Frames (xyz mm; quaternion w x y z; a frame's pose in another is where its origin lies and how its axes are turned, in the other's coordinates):
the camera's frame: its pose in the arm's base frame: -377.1 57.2 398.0 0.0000 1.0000 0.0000 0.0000
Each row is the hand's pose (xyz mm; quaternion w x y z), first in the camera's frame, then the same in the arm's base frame.
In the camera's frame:
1: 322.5 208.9 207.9 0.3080 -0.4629 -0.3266 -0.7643
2: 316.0 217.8 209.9 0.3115 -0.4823 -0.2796 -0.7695
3: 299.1 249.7 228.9 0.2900 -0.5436 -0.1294 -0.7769
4: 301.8 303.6 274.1 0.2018 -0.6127 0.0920 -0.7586
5: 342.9 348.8 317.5 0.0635 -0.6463 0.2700 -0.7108
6: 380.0 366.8 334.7 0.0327 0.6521 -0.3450 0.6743
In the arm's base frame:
1: -54.6 -151.7 190.1 0.4629 0.3080 0.7643 -0.3266
2: -61.1 -160.6 188.1 0.4823 0.3115 0.7695 -0.2796
3: -78.0 -192.5 169.1 0.5436 0.2900 0.7769 -0.1294
4: -75.3 -246.4 123.9 0.6127 0.2018 0.7586 0.0920
5: -34.2 -291.6 80.5 0.6463 0.0635 0.7108 0.2700
6: 2.9 -309.6 63.3 0.6521 -0.0327 0.6743 0.3450

